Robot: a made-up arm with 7 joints. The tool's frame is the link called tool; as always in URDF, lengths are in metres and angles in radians. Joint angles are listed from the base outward. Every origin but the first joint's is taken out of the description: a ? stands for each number. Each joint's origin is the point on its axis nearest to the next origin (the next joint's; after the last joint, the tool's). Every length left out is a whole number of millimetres.
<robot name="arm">
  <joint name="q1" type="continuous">
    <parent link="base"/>
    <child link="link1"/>
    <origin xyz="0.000 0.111 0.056"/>
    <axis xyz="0 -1 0"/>
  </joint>
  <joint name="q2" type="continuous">
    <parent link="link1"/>
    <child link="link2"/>
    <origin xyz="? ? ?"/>
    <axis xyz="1 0 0"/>
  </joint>
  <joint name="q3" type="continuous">
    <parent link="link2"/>
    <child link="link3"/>
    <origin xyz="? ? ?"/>
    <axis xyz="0 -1 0"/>
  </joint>
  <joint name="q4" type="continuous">
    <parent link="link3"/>
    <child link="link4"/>
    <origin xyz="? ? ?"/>
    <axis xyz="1 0 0"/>
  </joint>
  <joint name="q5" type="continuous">
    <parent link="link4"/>
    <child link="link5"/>
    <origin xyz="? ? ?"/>
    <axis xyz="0 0 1"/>
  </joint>
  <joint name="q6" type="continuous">
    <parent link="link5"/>
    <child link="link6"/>
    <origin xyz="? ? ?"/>
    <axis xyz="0 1 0"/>
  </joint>
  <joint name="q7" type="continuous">
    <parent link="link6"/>
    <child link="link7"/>
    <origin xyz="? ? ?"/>
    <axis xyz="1 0 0"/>
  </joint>
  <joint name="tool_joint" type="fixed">
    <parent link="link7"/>
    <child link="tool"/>
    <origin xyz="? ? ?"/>
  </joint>
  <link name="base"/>
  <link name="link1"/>
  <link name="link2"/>
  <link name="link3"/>
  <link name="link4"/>
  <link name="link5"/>
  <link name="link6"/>
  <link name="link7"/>
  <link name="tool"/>
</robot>
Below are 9 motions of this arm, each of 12 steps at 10 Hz.
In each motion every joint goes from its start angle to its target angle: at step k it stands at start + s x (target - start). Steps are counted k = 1, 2, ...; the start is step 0. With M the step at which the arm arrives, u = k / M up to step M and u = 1 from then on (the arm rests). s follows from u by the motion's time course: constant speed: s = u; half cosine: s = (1 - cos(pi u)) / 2; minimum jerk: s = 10 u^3 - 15 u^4 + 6 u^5.
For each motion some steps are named. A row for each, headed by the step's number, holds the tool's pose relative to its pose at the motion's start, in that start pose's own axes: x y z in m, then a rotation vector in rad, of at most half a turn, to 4 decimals.
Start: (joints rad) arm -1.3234 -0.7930 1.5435 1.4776 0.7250 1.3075 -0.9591
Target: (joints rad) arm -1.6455 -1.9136 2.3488 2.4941 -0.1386 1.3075 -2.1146
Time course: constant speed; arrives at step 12
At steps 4, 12:
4: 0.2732 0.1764 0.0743 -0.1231 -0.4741 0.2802
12: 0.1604 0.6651 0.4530 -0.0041 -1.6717 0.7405

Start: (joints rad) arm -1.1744 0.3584 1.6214 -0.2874 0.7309 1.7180 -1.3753
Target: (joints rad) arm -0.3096 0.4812 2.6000 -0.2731 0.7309 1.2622 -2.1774
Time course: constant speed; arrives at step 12
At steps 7, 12:
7: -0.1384 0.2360 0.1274 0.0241 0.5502 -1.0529
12: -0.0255 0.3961 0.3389 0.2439 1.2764 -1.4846

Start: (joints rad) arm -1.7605 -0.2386 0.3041 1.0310 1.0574 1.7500 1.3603
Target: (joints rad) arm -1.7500 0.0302 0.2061 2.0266 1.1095 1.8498 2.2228
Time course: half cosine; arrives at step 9
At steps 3, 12:
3: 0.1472 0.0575 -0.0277 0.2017 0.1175 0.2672
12: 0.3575 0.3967 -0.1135 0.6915 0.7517 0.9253

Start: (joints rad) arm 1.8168 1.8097 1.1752 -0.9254 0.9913 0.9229 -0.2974
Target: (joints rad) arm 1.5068 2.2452 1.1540 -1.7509 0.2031 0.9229 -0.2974
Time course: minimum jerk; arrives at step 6
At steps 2, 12:
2: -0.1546 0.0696 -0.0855 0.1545 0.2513 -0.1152
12: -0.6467 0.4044 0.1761 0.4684 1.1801 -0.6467

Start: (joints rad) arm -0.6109 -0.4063 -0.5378 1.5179 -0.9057 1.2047 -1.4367
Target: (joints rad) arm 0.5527 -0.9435 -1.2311 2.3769 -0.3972 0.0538 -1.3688
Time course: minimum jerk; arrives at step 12
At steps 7, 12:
7: 0.2500 -0.1448 0.2743 0.0958 -1.0994 -0.4721
12: 0.2799 -0.1204 0.5223 0.5239 -1.7464 -0.4822

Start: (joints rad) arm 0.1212 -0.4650 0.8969 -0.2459 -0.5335 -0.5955 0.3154
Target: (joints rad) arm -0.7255 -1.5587 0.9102 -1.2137 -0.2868 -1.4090 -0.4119
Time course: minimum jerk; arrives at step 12
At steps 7, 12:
7: 0.4821 0.5695 0.0944 0.0406 -0.7735 1.2166
12: 0.3798 0.7334 0.2163 0.5831 -1.4359 1.2930

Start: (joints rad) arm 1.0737 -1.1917 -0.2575 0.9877 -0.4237 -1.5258 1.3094
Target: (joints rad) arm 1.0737 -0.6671 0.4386 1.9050 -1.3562 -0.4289 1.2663
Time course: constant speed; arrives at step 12
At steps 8, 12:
8: -0.6873 0.1113 -0.0469 0.1956 -0.4389 -1.4063
12: -0.8164 0.3307 -0.1365 0.5518 -0.3768 -2.1584

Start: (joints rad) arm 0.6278 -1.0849 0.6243 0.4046 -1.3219 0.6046 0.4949
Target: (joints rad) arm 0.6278 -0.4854 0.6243 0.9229 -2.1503 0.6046 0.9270
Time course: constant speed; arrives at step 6
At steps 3, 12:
3: -0.3735 0.0787 -0.2548 0.6175 0.1929 -0.6163
12: -0.6388 0.3892 -0.2171 0.9986 0.2858 -1.3615

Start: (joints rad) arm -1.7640 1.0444 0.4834 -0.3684 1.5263 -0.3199 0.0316
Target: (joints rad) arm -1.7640 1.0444 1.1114 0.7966 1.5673 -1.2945 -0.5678
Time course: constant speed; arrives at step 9
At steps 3, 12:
3: -0.0139 0.0513 0.3166 -0.3752 -0.7248 0.0209
12: -0.3496 0.3185 0.6728 -0.6811 -2.2364 0.0853

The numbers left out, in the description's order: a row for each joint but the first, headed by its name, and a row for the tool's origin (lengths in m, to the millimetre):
q2: 0.177 0.000 0.072
q3: 0.000 -0.102 -0.232
q4: 0.079 0.000 0.052
q5: 0.000 0.066 0.134
q6: -0.104 -0.606 0.000
q7: 0.183 0.000 -0.078
tool: 0.000 -0.107 -0.072

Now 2 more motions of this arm.
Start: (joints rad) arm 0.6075 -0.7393 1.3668 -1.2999 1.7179 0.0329 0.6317
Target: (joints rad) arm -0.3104 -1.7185 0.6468 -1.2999 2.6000 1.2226 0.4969
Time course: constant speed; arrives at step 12
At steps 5, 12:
5: 0.4971 0.3256 -0.0180 -0.6929 0.8273 0.4762
12: 0.6657 0.9676 -0.3140 -2.3723 1.3762 0.4185

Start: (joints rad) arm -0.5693 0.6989 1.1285 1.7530 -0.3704 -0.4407 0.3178
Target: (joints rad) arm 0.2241 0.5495 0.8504 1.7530 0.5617 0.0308 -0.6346
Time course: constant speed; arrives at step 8
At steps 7, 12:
7: 0.3853 0.2433 -0.7145 -0.1742 0.6422 1.0313
12: 0.3867 0.3387 -0.8103 -0.1734 0.6270 1.2298

